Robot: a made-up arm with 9 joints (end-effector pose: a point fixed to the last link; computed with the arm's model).
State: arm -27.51 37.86 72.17 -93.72 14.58 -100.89 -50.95 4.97 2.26
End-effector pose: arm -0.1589 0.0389 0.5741 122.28 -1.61 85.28
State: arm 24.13 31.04 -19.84 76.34 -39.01 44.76 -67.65 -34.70 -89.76
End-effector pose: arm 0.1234 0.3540 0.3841 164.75 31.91 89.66
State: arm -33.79 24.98 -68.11 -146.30 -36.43 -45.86 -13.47 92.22 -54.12
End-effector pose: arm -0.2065 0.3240 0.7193 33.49 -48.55 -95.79
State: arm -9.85 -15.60 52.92 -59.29 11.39 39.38 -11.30 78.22 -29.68
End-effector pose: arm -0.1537 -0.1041 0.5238 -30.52 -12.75 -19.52
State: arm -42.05 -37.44 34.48 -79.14 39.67 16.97 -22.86 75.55 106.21
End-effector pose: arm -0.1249 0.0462 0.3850 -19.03 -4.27 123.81
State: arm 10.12 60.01 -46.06 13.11 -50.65 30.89 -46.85 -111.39 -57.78
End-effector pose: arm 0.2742 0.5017 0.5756 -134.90 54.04 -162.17
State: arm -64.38 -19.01 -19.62 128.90 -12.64 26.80 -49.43 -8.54 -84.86
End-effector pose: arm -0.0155 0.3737 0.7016 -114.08 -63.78 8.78
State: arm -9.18 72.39 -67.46 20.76 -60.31 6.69 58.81 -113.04 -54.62
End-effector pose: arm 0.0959 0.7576 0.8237 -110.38 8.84 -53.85
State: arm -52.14 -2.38 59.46 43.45 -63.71 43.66 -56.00 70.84 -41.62
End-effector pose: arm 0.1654 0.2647 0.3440 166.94 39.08 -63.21
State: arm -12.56 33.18 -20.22 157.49 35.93 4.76 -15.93 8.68 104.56
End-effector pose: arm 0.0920 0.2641 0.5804 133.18 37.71 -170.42
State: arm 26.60 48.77 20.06 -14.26 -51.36 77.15 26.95 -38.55 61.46
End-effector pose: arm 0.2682 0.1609 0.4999 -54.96 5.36 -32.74
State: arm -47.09 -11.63 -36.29 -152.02 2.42 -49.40 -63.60 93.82 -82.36
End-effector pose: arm -0.0798 0.1785 0.5988 49.48 -7.48 -35.73
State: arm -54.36 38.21 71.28 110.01 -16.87 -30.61 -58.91 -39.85 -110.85
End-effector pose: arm 0.0533 -0.0620 0.5525 -169.65 -1.88 82.53
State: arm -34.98 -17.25 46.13 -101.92 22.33 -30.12 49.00 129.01 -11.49
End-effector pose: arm -0.0986 0.0711 0.6213 -78.36 11.10 -13.88
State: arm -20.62 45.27 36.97 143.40 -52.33 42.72 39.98 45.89 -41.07
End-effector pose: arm 0.0885 0.2055 0.5824 122.53 -51.52 -16.43
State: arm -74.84 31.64 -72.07 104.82 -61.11 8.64 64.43 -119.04 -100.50
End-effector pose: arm -0.1258 -0.0495 1.0587 18.93 40.83 -21.54
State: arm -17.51 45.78 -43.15 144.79 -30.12 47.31 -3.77 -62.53 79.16
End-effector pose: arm 0.0329 0.2720 0.6911 -140.34 -21.02 -132.13
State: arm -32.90 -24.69 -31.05 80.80 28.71 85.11 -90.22 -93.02 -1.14
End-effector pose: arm -0.0007 0.4116 0.5912 73.50 -26.10 5.69
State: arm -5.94 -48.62 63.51 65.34 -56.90 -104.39 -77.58 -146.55 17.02
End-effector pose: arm -0.3429 -0.0192 0.4369 -78.75 44.24 111.31
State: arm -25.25 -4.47 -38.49 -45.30 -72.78 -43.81 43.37 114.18 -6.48
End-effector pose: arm -0.1513 0.6135 0.6066 -43.65 1.30 -116.05
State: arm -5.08 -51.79 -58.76 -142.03 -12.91 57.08 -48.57 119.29 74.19
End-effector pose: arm -0.2738 0.3122 0.5971 35.73 -14.62 28.73
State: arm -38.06 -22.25 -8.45 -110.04 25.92 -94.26 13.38 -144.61 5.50
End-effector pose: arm -0.0663 0.1199 0.5906 -18.97 -20.49 102.20
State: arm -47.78 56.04 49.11 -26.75 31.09 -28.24 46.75 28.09 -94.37
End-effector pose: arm 0.0720 -0.0637 0.5093 14.55 19.71 137.18
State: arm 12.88 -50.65 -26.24 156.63 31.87 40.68 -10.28 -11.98 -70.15
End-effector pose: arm -0.1775 0.3300 0.4260 141.26 43.50 -34.03
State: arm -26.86 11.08 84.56 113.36 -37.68 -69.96 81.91 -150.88 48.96
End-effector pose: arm 0.1040 0.0180 0.3427 166.64 -27.90 -155.64
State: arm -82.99 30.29 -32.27 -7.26 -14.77 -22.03 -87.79 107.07 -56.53
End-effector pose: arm 0.2950 0.3793 0.8297 37.75 62.89 110.50
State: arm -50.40 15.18 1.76 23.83 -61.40 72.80 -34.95 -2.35 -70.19
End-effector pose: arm 0.1157 0.3995 0.5905 -161.44 30.06 62.10
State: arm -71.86 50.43 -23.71 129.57 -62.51 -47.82 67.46 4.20 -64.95
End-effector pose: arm 0.0350 0.1062 0.9087 79.43 9.44 54.64
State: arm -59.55 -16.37 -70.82 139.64 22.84 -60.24 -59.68 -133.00 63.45
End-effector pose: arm 0.1977 0.4136 0.7927 -102.30 16.50 -58.80
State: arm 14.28 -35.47 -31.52 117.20 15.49 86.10 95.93 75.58 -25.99
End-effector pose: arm -0.1193 0.3525 0.3529 41.96 -68.39 -54.44
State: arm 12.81 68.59 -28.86 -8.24 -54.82 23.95 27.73 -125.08 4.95
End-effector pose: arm 0.3774 0.4248 0.4627 -136.52 25.97 -144.86
